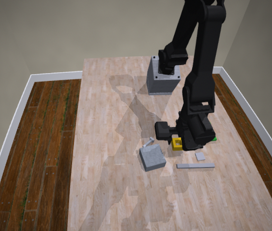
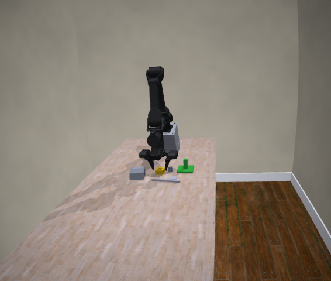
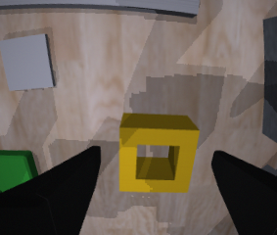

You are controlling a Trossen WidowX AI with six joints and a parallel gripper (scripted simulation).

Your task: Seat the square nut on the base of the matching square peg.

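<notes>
Now: the grey cube 4 cm to the left of my hand, 4 cm below it and 3 cm behind it. The rest, counted from my hand: flat grey square 8 cm to the left, 5 cm below, 4 cm ahead; then bolt 10 cm to the right, 4 cm below, 1 cm behind; then long grey bar 8 cm ahead, 6 cm to the left, 5 cm below.
</notes>
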